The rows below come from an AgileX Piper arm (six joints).
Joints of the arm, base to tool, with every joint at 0 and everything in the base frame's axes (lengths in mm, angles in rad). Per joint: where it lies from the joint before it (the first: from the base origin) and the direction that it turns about. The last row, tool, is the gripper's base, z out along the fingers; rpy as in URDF.
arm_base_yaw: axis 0 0 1 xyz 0.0 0.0 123.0
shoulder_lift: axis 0 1 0 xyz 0.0 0.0 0.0
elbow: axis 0 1 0 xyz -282.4 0.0 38.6
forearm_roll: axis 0.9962 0 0.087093 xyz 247.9 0.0 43.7
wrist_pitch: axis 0 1 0 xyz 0.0 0.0 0.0
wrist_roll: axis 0.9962 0 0.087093 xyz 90.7 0.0 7.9
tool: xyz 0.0 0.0 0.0 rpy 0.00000 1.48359 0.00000
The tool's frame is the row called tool.
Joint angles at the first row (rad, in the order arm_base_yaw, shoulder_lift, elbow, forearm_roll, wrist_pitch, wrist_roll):
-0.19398, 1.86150, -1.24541, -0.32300, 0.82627, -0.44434
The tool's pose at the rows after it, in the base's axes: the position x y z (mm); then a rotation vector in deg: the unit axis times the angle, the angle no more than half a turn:
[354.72 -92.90 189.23 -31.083 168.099 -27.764]
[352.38 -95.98 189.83 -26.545 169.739 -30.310]
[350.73 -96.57 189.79 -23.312 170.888 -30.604]
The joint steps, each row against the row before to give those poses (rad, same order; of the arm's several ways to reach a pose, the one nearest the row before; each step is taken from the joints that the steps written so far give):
0.00001, -0.00001, -0.00029, -0.02032, 0.01149, 0.08954
-0.00002, 0.00001, 0.00001, -0.04557, 0.02592, 0.07864
0.00000, 0.00000, 0.00001, -0.00755, 0.01834, 0.04044

